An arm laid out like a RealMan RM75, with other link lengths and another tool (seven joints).
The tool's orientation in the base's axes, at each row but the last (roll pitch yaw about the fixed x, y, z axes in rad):
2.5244, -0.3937, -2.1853
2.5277, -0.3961, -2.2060
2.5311, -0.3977, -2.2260
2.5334, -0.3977, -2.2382
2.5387, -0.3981, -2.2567
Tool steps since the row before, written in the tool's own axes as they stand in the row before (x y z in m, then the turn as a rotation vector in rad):
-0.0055, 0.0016, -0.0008, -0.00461, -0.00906, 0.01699
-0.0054, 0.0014, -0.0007, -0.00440, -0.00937, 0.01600
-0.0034, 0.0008, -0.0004, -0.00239, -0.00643, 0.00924
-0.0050, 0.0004, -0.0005, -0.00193, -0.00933, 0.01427
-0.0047, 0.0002, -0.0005, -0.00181, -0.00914, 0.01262
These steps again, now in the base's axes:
0.0026, 0.0051, -0.0007, -0.00377, -0.00110, -0.01941
0.0027, 0.0049, -0.0008, -0.00307, -0.00155, -0.01874
0.0018, 0.0030, -0.0006, -0.00134, -0.00169, -0.01130
0.0030, 0.0038, -0.0013, -0.00337, -0.00348, -0.01646
0.0030, 0.0034, -0.0013, -0.00248, -0.00362, -0.01506

